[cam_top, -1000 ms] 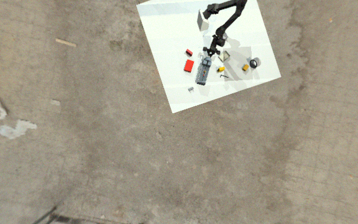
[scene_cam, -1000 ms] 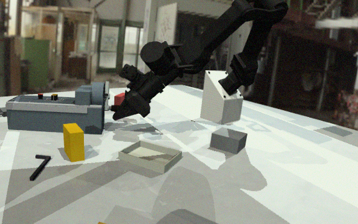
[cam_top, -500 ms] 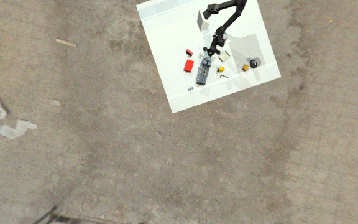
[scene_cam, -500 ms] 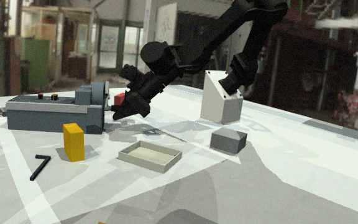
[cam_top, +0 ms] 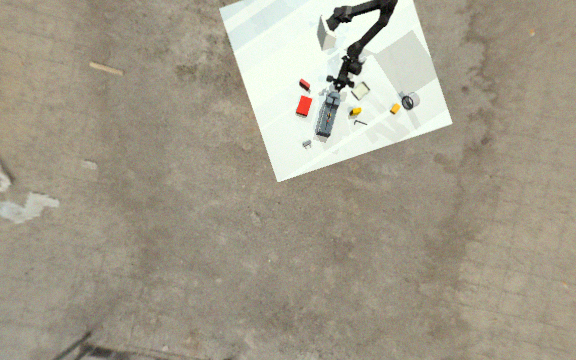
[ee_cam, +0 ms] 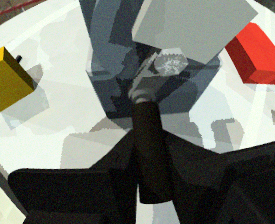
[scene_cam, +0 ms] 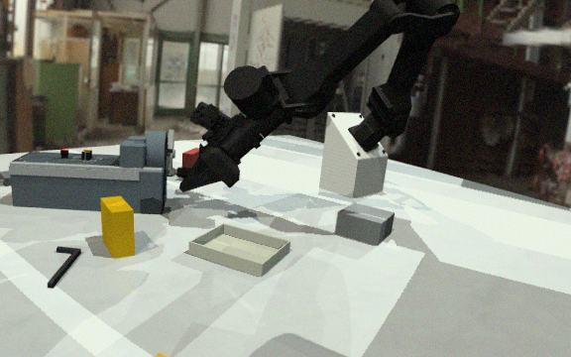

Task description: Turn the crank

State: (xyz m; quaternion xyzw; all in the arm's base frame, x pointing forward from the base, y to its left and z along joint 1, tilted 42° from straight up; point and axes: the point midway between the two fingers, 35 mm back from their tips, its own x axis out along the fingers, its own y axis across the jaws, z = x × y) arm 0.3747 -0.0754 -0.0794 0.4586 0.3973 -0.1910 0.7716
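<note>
Right now my gripper tip is 30 mm below the dark crank handle, 10 mm to the right of it and 10 mm past it. Also, from my gripper tip: red pointer (150 mm ahead, 140 mm to the right, 50 mm above); shallow grey tray (180 mm to the left, 50 mm ahead, 30 mm below); yellow block (170 mm ahead, 70 mm to the left).
</note>
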